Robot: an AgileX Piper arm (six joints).
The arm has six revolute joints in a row. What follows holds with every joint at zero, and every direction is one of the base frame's.
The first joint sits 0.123 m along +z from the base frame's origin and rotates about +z.
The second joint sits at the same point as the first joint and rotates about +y.
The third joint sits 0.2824 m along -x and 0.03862 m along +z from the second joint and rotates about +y.
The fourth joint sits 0.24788 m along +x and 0.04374 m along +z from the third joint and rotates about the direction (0.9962, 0, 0.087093).
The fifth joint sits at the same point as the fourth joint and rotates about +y.
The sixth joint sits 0.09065 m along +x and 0.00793 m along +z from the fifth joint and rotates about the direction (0.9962, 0, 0.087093).
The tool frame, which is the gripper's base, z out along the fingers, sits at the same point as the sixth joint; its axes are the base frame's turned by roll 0, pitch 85.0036 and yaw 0 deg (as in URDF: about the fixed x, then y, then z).
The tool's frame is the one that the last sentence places.
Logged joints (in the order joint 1, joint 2, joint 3, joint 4, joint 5, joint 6), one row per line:
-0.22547, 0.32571, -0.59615, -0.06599, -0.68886, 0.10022
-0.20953, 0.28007, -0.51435, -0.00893, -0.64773, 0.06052
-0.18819, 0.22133, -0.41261, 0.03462, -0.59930, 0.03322
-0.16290, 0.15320, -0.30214, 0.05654, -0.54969, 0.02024
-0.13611, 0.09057, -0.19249, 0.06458, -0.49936, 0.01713
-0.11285, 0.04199, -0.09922, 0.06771, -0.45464, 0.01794
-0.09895, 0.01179, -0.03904, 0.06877, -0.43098, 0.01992
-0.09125, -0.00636, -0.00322, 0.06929, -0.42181, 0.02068
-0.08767, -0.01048, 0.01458, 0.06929, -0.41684, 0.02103
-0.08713, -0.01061, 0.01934, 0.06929, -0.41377, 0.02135
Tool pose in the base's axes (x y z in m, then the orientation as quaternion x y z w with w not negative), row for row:
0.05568, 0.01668, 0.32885, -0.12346, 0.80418, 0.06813, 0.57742
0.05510, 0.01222, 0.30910, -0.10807, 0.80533, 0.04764, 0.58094
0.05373, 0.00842, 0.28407, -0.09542, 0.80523, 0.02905, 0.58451
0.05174, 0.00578, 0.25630, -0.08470, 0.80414, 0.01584, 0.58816
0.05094, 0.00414, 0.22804, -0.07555, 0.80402, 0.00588, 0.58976
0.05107, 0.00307, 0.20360, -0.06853, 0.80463, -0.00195, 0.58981
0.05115, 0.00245, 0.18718, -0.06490, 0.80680, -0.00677, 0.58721
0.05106, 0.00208, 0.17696, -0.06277, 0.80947, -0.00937, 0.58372
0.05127, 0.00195, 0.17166, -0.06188, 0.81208, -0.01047, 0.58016
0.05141, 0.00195, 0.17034, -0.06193, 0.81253, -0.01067, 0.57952
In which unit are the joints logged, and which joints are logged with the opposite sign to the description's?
The joints are logged in radians. Opposite sign: joint 1, joint 4, joint 5, joint 6.
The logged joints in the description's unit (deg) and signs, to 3 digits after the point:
12.918, 18.662, -34.157, 3.781, 39.469, -5.742
12.005, 16.047, -29.470, 0.512, 37.112, -3.468
10.782, 12.681, -23.641, -1.984, 34.337, -1.903
9.333, 8.778, -17.311, -3.240, 31.495, -1.160
7.799, 5.189, -11.029, -3.700, 28.611, -0.981
6.466, 2.406, -5.685, -3.879, 26.049, -1.028
5.669, 0.676, -2.237, -3.940, 24.693, -1.141
5.228, -0.364, -0.184, -3.970, 24.168, -1.185
5.023, -0.600, 0.835, -3.970, 23.883, -1.205
4.992, -0.608, 1.108, -3.970, 23.707, -1.223

